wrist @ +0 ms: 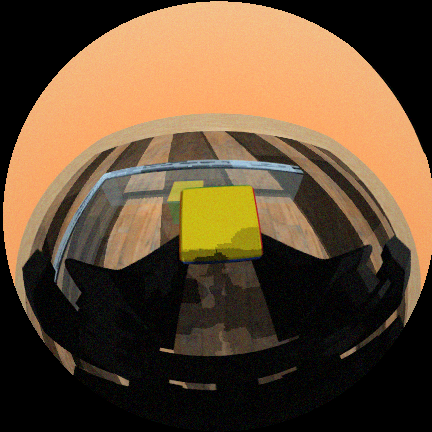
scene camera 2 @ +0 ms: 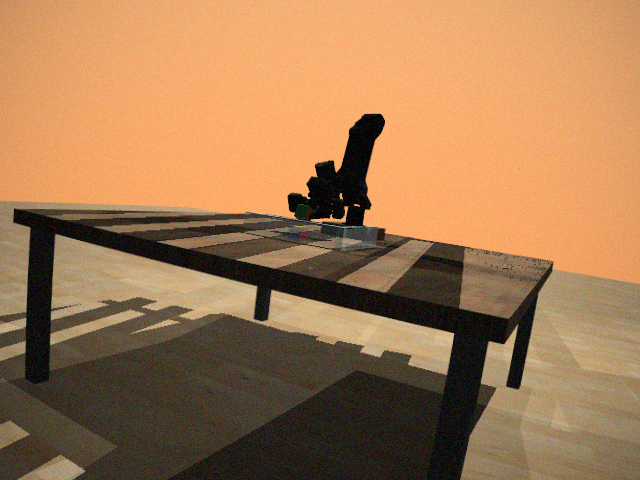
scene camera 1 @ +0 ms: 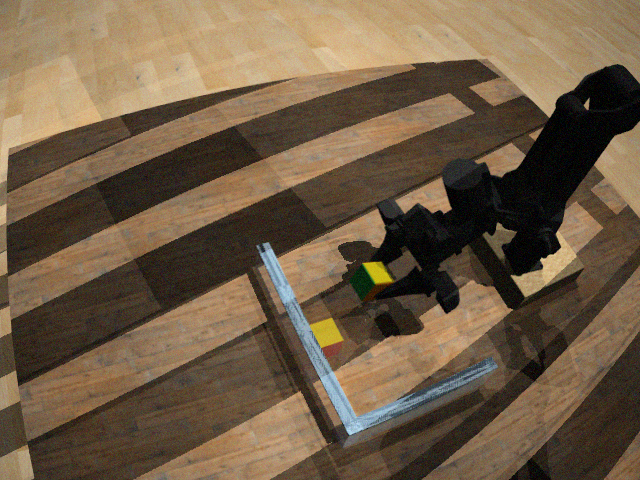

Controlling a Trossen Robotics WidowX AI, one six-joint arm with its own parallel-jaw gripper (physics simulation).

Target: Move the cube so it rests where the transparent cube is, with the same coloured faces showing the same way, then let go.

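Seen in the pictures: gripper, fingertip midpoint: (wrist: 218, 236) (scene camera 2: 302, 217) (scene camera 1: 368, 286); arm's base at its link origin: (scene camera 2: 354, 225) (scene camera 1: 522, 257).
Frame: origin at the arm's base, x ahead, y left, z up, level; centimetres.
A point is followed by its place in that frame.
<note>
The solid cube (scene camera 1: 364, 281) @(z 4.5, x 31.1, y 1.8 cm) (scene camera 2: 302, 210) @(z 4.1, x 31.3, y 1.8 cm) (wrist: 220, 217) @(z 5.1, x 28.9, y 1.0 cm) is held above the table, apart from the transparent cube. In scene camera 1 it shows a green side, a yellow upper face and an orange lower side, and it looks tilted. Its yellow face points to the wrist camera. My gripper (scene camera 1: 376, 279) @(z 2.1, x 29.9, y 1.2 cm) (wrist: 218, 236) @(z 2.1, x 29.9, y 1.2 cm) is shut on it, one finger on each side. The transparent cube (scene camera 1: 325, 333) (scene camera 2: 301, 234) (wrist: 186, 191) sits low by the long wall, yellow on top. A red side shows in scene camera 1, blue and red in scene camera 2, green in the wrist view.
A clear L-shaped wall (scene camera 1: 319, 356) @(z 1.9, x 39.5, y 10.6 cm) (scene camera 2: 356, 237) @(z -0.9, x 30.2, y 21.1 cm) (wrist: 220, 163) @(z 1.9, x 40.9, y 2.5 cm) with a pale blue rim stands around two sides of the transparent cube's area. A pale wooden block (scene camera 1: 560, 263) @(z 0.0, x -7.8, y 2.9 cm) lies under the arm's base. Dark shadow bands cross the striped table.
</note>
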